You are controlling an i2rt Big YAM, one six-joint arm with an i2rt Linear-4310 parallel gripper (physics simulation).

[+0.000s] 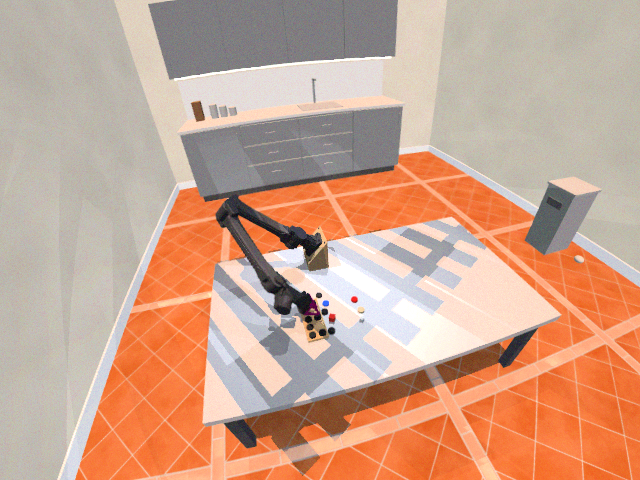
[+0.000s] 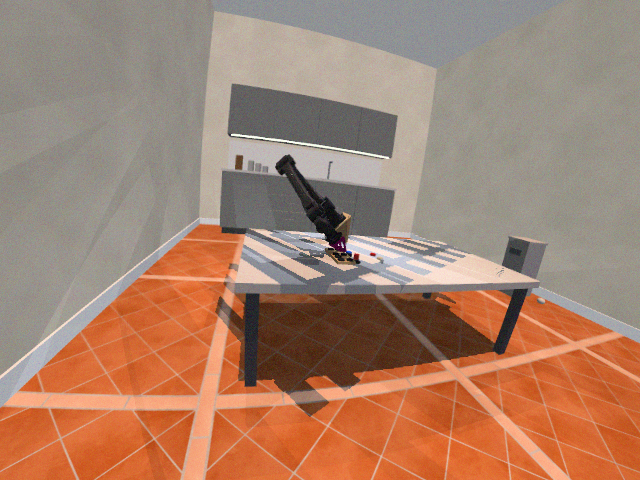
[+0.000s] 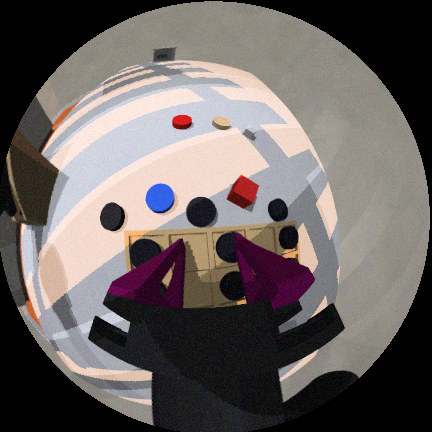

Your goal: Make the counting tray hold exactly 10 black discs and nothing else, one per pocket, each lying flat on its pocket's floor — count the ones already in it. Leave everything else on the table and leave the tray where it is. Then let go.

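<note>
My gripper is open and empty above the wooden counting tray. Several black discs sit in its pockets, including one left of the fingers, one by the right fingertip and one at the right end. Two bare pockets show between the fingers; another bare one shows right of the right finger. The fingers hide part of the near row. Three loose black discs lie beside the tray: left, middle and right.
A blue disc and a red cube lie close to the tray. Farther off are a red disc, a tan disc and a small grey block.
</note>
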